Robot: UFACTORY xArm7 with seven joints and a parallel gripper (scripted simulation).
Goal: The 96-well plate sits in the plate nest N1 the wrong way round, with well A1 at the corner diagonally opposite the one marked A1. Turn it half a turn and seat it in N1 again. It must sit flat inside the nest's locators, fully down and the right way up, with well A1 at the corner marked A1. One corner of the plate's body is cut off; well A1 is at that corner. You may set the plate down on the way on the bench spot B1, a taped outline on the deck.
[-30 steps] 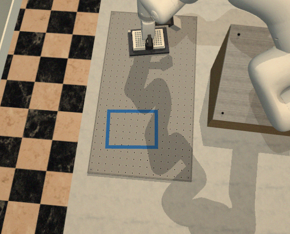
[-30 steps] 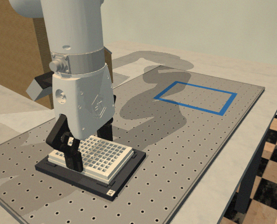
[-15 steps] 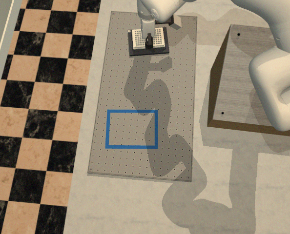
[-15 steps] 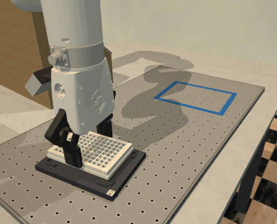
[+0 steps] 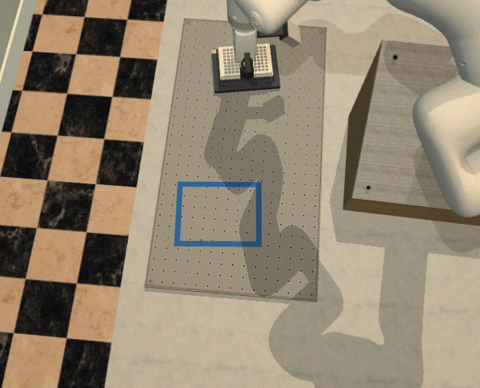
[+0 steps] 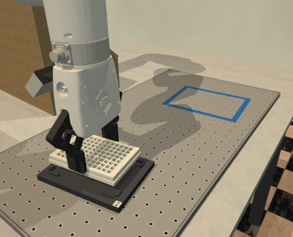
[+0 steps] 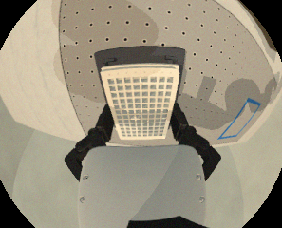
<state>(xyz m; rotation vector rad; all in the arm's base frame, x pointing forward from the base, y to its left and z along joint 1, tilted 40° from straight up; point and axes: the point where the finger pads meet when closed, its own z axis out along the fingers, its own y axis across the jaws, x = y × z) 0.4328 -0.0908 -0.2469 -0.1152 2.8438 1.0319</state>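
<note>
Now: hand 4 cm above the dark plate nest N1. The rest, counted from my hand: white 96-well plate 1 cm below; then A1 label 8 cm ahead, 5 cm to the right, 4 cm below.
</note>
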